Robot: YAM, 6 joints.
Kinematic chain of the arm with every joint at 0, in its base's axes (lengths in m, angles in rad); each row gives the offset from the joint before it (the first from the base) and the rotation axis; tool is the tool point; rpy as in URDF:
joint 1: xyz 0 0 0.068 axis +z
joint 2: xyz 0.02 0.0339 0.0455 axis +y
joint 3: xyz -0.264 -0.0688 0 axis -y
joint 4: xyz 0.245 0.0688 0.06 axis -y
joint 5: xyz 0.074 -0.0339 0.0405 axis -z
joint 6: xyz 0.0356 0 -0.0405 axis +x
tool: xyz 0 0 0 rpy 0 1.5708 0
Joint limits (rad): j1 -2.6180..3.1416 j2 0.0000..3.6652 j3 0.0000..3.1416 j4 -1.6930..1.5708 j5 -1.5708..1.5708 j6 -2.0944..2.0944
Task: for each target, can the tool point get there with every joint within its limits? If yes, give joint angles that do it. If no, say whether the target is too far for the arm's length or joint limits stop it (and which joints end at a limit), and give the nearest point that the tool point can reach.
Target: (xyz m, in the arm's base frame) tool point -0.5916 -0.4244 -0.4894
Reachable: no: too far | nearest point -0.4118 -0.2954 -0.2720 | short by 0.310 m
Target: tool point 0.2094 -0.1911 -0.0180
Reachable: yes | joints -0.7436 2.3947 1.1133 -0.8437 -0.0318 -1.6966
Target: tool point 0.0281 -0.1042 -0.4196
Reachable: no: joint limits stop it (at a limit: joint 2) | nearest point 0.0335 -0.1244 -0.3599 | short by 0.063 m
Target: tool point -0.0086 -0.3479 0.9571
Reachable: no: too far | nearest point -0.0061 -0.2467 0.6968 | short by 0.279 m
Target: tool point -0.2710 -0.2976 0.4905
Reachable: yes | joints 0.7514 0.8688 2.9052 1.2931 1.1469 1.1119
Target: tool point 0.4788 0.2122 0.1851
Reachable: yes | joints 0.3706 2.6096 2.5056 -1.2064 -0.7554 0.5590
